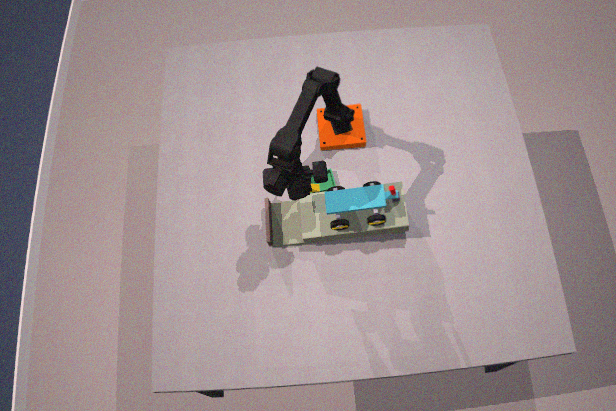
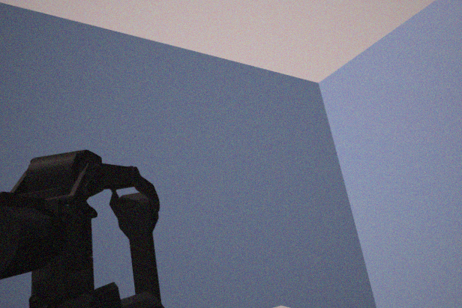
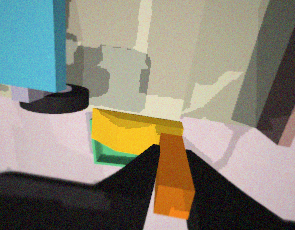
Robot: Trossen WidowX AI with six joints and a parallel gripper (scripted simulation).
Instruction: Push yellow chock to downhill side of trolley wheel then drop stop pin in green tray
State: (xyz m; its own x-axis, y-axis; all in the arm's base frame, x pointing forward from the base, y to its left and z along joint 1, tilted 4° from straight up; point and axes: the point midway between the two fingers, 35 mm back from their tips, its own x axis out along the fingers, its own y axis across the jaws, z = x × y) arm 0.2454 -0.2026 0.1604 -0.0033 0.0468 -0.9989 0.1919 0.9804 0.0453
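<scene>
Right now the red-headed stop pin is 270 mm to the left of my gripper tip, 90 mm ahead of it and 10 mm below it. From my gripper tip the other things lie so: brown end wall: 120 mm to the right, 120 mm below, 40 mm ahead; then green tray: 150 mm below, 70 mm to the left, 60 mm behind; then yellow chock: 20 mm to the left, 10 mm below.
</scene>
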